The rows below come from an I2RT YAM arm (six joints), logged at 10 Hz.
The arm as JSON. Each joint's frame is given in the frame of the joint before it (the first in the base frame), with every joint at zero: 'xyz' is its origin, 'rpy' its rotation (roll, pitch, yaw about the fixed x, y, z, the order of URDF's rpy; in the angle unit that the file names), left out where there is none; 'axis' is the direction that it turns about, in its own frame. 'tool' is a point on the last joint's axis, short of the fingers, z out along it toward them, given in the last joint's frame.
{
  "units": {
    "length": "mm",
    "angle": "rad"
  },
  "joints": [
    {
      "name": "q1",
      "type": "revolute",
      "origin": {
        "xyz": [
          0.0,
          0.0,
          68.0
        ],
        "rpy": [
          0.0,
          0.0,
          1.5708
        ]
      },
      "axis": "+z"
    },
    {
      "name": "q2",
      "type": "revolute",
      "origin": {
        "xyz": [
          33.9,
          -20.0,
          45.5
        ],
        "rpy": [
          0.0,
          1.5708,
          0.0
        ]
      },
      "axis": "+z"
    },
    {
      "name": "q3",
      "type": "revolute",
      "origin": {
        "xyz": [
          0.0,
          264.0,
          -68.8
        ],
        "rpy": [
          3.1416,
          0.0,
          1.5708
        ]
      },
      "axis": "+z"
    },
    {
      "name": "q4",
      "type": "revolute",
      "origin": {
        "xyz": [
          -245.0,
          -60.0,
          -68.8
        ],
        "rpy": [
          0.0,
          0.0,
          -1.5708
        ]
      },
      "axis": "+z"
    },
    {
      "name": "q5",
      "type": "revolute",
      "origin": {
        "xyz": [
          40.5,
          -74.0,
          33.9
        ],
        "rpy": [
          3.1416,
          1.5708,
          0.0
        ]
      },
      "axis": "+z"
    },
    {
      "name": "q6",
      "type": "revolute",
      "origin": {
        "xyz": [
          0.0,
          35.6,
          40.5
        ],
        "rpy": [
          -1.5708,
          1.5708,
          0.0
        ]
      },
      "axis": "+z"
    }
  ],
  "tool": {
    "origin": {
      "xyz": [
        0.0,
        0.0,
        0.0
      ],
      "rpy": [
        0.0,
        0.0,
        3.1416
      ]
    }
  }
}
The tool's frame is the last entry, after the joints.
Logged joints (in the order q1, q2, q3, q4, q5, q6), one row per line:
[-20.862 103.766 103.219 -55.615 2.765 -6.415]
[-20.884 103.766 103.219 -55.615 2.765 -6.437]
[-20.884 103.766 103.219 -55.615 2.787 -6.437]
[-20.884 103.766 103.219 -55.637 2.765 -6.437]
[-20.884 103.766 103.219 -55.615 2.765 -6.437]
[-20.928 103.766 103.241 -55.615 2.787 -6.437]
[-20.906 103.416 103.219 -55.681 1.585 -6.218]
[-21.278 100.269 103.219 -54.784 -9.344 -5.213]
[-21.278 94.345 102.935 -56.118 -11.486 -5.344]
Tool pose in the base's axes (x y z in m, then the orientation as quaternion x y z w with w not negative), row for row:
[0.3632 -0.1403 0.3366 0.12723 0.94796 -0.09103 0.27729]
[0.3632 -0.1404 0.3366 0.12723 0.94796 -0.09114 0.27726]
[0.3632 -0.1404 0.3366 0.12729 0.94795 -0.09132 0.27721]
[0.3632 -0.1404 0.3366 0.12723 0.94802 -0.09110 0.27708]
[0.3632 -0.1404 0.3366 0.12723 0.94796 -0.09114 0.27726]
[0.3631 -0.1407 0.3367 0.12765 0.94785 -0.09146 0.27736]
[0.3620 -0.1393 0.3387 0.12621 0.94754 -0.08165 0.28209]
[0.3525 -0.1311 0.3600 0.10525 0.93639 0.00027 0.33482]
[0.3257 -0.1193 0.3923 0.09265 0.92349 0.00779 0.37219]
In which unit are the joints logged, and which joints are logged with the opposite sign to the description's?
The joints are logged in degrees. Opposite sign: none.
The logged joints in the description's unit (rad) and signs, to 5 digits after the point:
[-0.36411 1.81106 1.80151 -0.97066 0.04826 -0.11196]
[-0.36449 1.81106 1.80151 -0.97066 0.04826 -0.11235]
[-0.36449 1.81106 1.80151 -0.97066 0.04864 -0.11235]
[-0.36449 1.81106 1.80151 -0.97105 0.04826 -0.11235]
[-0.36449 1.81106 1.80151 -0.97066 0.04826 -0.11235]
[-0.36526 1.81106 1.80190 -0.97066 0.04864 -0.11235]
[-0.36488 1.80495 1.80151 -0.97182 0.02766 -0.10852]
[-0.37137 1.75002 1.80151 -0.95616 -0.16308 -0.09098]
[-0.37137 1.64663 1.79655 -0.97944 -0.20047 -0.09327]

